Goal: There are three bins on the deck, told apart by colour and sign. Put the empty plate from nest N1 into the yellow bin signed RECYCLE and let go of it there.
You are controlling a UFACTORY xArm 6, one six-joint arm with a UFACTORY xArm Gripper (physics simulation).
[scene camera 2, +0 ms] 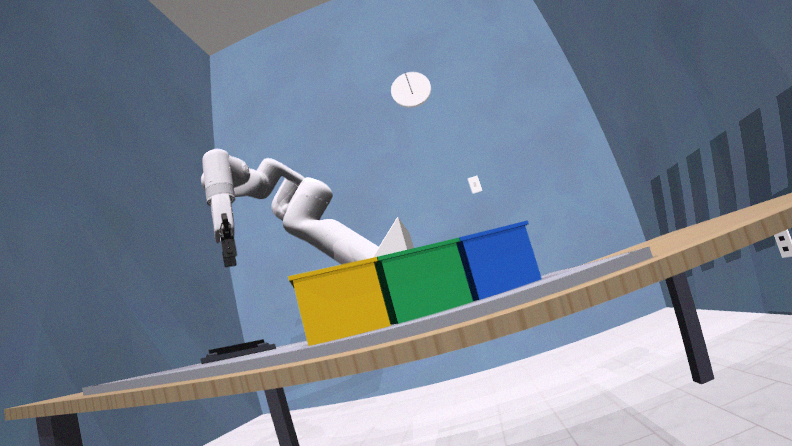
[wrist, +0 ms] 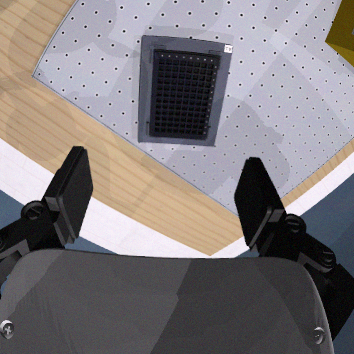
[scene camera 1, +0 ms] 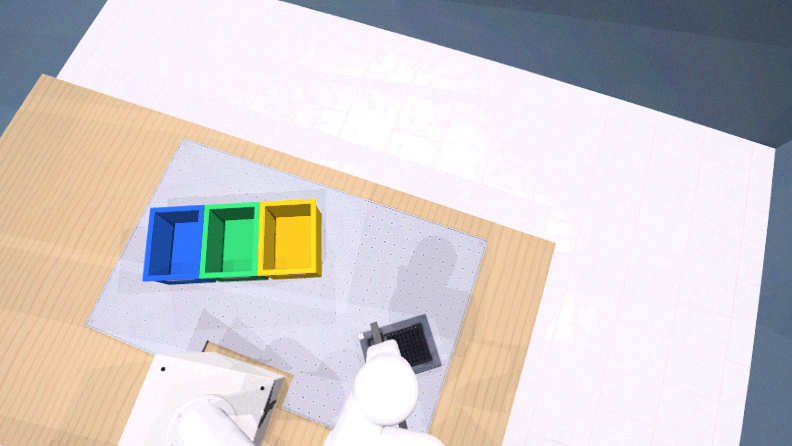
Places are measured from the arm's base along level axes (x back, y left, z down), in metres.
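Pixels of known places: gripper, fingertip midpoint: (scene camera 2: 230,261) (wrist: 165,171); arm's base at its link origin: (scene camera 1: 201,428).
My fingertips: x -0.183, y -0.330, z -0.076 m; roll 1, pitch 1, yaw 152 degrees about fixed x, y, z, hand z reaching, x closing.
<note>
Ahead of a thing's pixels: the offset from my fingertips to its top centre. "spot": to the spot under its first point. Level surfaces: height alone.
The empty plate {dx -0.034, dy -0.011, dz +0.196 m} (scene camera 1: 412,343) (scene camera 2: 238,347) (wrist: 183,95) is black with a grid of wells. It lies flat in a dark grey nest (scene camera 1: 435,355) (scene camera 2: 207,359) (wrist: 224,75); the nest's small white label is too small to read. My gripper (scene camera 2: 228,260) (wrist: 165,171) is open and empty, high above the nest and pointing down. In scene camera 1 the arm hides part of the plate and nest. The yellow bin (scene camera 1: 288,243) (scene camera 2: 343,304) (wrist: 344,27) stands at the end of the bin row nearest the nest; its inside looks empty. No RECYCLE sign is readable.
The green bin (scene camera 1: 232,243) (scene camera 2: 426,282) stands against the yellow one, and the blue bin {spot: dx -0.188, dy +0.556, dz +0.217 m} (scene camera 1: 188,238) (scene camera 2: 501,263) is beyond it. All stand on the perforated grey deck {dz +0.222 m} (scene camera 1: 354,288) (wrist: 110,65) on a wooden table {dz +0.235 m} (scene camera 1: 515,277). The white robot base (scene camera 1: 205,376) is beside the deck.
</note>
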